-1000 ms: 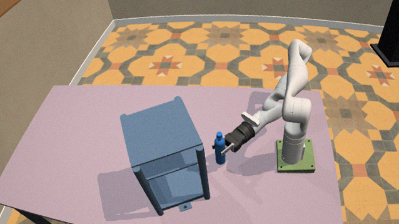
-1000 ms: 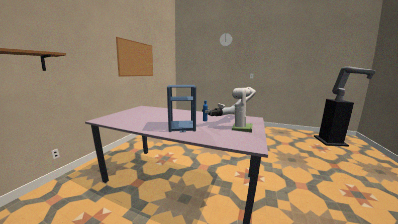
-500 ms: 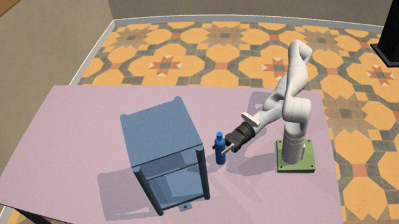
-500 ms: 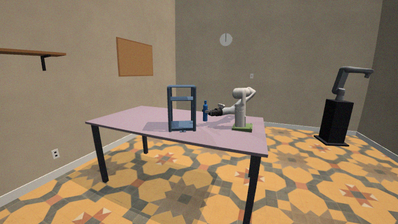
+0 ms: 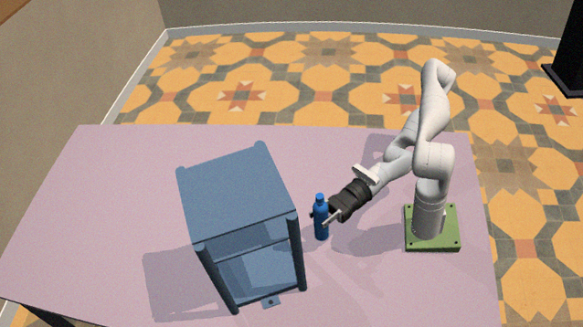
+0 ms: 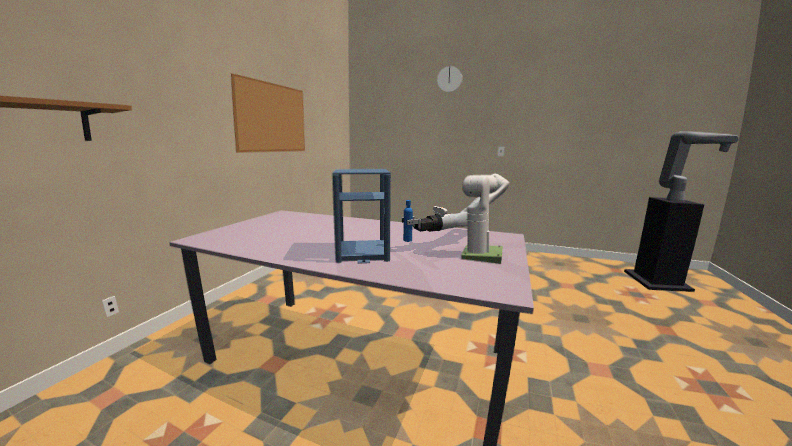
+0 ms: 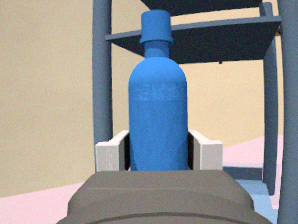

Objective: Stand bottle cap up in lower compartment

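Now: the shelving unit 20 cm ahead of my hand, 6 cm to the left of it and 4 cm above it. Round my hand: blue bottle (3 cm above).
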